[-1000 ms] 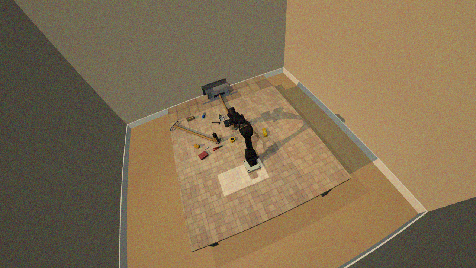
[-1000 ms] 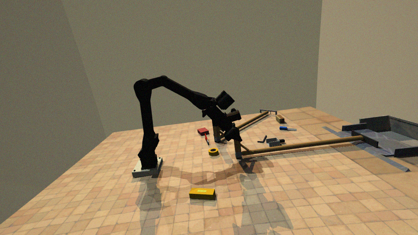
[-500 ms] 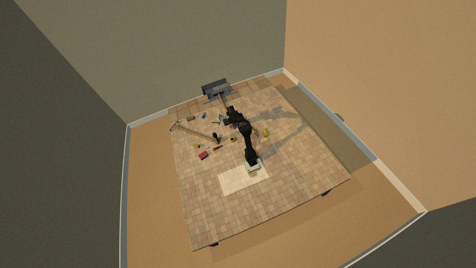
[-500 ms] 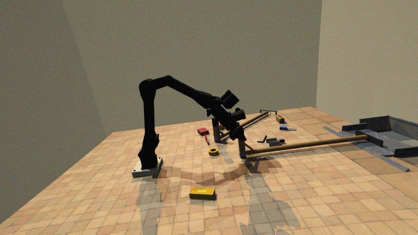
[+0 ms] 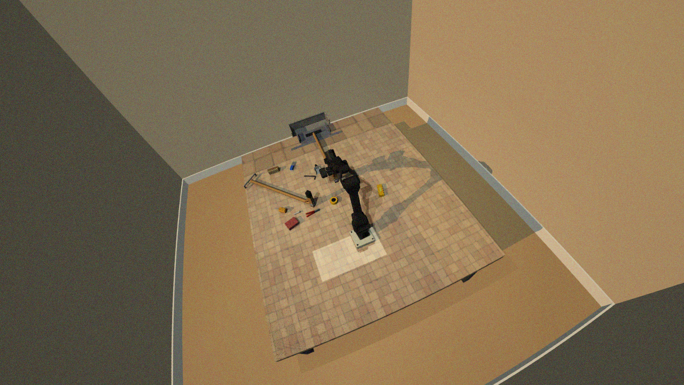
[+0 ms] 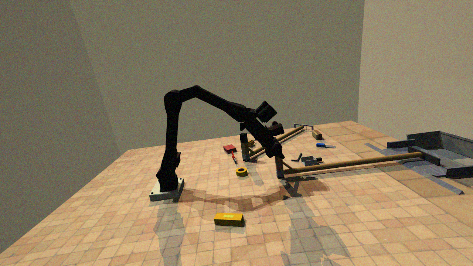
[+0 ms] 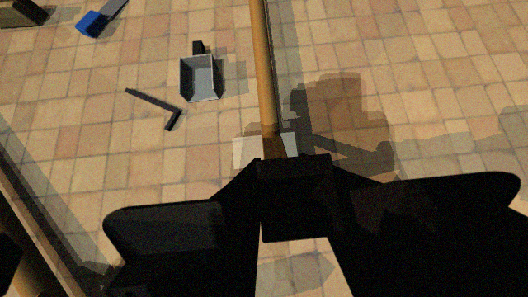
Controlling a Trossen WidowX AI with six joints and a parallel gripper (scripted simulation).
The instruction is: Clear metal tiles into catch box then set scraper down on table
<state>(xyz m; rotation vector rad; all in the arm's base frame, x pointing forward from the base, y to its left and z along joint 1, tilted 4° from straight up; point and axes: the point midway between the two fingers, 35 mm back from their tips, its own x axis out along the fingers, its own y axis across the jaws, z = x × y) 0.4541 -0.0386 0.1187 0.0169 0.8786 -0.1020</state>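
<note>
Right now the yellow tape roll is 17 cm behind my gripper tip, 9 cm to the left of it and 8 cm below it. Round my gripper tip: red screwdriver (24 cm to the left, 18 cm behind, 8 cm below); then hex key (14 cm to the left, 11 cm ahead, 9 cm below); then small grey box (16 cm ahead, 8 cm below, 7 cm to the left).
</note>
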